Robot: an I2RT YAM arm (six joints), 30 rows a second.
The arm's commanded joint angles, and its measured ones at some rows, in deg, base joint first. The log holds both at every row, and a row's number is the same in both.
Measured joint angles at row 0:
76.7 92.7 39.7 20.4 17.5 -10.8
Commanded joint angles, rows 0 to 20:
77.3 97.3 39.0 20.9 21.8 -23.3
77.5 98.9 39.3 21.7 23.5 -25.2
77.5 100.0 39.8 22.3 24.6 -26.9
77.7 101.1 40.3 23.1 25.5 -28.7
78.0 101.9 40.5 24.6 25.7 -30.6
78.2 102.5 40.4 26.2 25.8 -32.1
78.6 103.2 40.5 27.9 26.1 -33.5
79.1 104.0 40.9 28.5 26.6 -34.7
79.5 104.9 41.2 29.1 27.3 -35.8
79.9 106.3 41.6 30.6 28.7 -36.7
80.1 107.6 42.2 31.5 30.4 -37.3
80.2 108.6 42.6 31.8 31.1 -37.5
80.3 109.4 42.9 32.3 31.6 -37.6
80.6 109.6 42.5 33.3 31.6 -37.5
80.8 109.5 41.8 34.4 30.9 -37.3
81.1 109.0 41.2 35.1 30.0 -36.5
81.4 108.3 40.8 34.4 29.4 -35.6
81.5 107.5 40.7 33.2 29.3 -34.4
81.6 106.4 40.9 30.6 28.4 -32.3
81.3 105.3 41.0 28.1 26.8 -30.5
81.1 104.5 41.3 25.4 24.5 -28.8
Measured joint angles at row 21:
81.1 106.2 42.3 34.0 28.5 -32.9
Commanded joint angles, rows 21 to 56:
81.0 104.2 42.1 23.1 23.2 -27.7
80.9 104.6 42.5 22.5 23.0 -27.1
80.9 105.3 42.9 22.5 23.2 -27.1
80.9 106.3 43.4 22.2 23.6 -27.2
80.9 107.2 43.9 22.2 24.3 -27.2
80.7 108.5 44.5 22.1 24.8 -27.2
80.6 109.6 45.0 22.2 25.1 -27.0
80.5 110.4 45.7 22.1 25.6 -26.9
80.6 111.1 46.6 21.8 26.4 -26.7
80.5 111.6 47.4 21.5 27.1 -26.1
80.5 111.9 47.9 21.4 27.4 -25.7
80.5 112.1 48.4 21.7 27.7 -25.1
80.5 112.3 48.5 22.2 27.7 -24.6
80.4 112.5 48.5 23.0 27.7 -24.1
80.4 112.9 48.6 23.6 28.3 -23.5
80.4 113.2 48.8 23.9 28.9 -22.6
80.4 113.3 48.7 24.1 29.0 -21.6
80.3 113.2 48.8 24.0 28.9 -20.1
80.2 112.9 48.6 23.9 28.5 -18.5
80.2 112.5 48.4 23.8 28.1 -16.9
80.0 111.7 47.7 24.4 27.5 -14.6
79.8 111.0 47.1 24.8 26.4 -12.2
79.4 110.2 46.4 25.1 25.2 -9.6
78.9 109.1 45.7 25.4 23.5 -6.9
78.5 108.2 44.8 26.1 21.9 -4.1
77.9 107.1 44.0 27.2 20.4 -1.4
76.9 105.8 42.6 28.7 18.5 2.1
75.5 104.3 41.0 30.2 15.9 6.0
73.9 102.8 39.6 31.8 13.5 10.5
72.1 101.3 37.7 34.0 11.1 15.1
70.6 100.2 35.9 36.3 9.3 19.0
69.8 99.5 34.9 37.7 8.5 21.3
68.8 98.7 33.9 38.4 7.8 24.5
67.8 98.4 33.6 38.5 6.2 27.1
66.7 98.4 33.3 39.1 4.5 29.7
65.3 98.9 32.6 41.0 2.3 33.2
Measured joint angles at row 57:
67.1 99.3 33.8 35.6 9.6 19.6
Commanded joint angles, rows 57 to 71:
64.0 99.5 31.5 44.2 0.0 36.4
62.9 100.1 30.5 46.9 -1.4 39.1
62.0 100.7 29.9 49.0 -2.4 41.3
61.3 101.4 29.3 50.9 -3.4 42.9
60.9 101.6 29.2 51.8 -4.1 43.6
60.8 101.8 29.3 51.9 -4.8 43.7
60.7 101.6 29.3 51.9 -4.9 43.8
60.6 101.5 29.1 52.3 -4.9 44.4
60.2 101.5 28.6 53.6 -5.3 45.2
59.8 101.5 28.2 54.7 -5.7 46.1
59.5 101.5 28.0 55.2 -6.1 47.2
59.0 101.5 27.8 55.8 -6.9 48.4
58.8 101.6 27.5 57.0 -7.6 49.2
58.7 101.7 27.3 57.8 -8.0 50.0
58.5 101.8 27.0 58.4 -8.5 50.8
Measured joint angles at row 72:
59.1 101.3 27.7 53.1 -5.8 46.2
